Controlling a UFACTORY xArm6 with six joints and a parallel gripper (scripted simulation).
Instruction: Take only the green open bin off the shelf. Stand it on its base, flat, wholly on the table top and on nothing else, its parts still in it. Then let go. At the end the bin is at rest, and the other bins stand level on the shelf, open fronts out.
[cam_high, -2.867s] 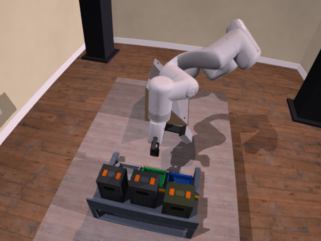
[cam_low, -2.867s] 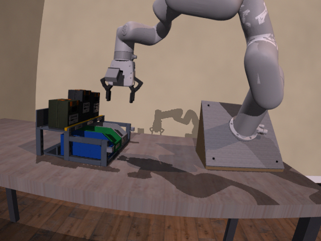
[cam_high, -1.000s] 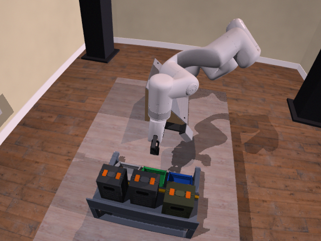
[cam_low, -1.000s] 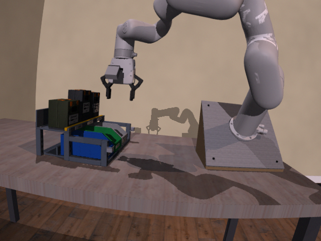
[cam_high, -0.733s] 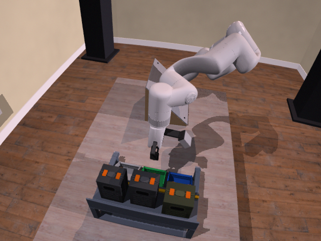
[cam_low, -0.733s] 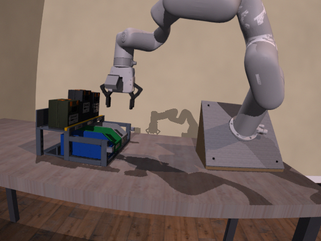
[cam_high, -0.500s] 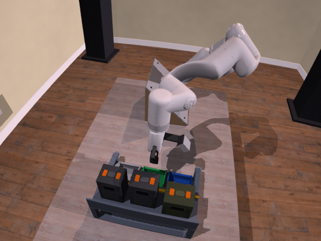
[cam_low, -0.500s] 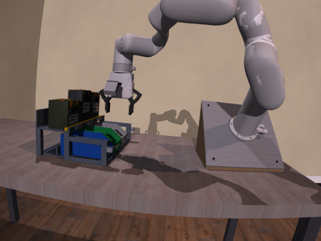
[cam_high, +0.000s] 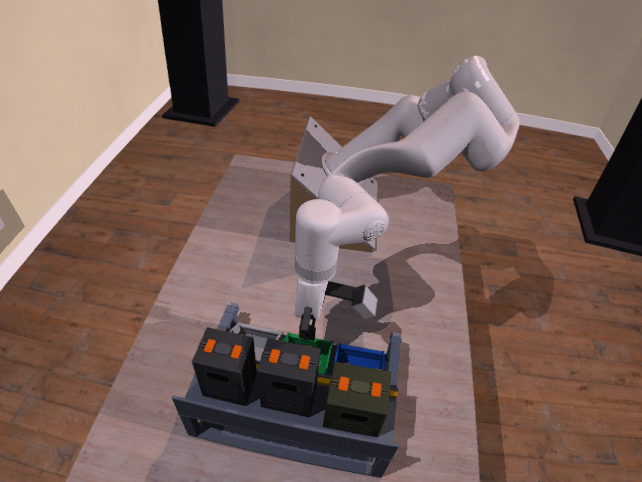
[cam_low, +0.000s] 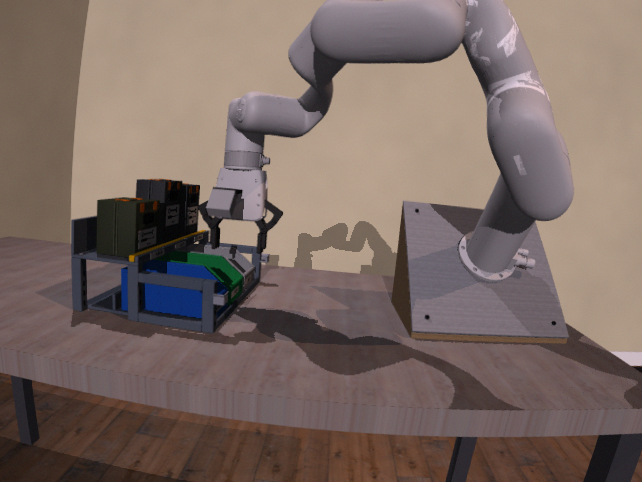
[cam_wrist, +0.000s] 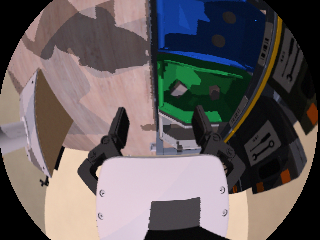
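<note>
My hand is 80 mm short of the green open bin, 10 mm to the right of it and 70 mm above it. The rest, counted from my hand: grey bin (90 mm ahead, 100 mm to the right, 70 mm below); olive box (170 mm ahead, 130 mm to the left, 30 mm above); blue bin (80 mm ahead, 120 mm to the left, 70 mm below).
</note>
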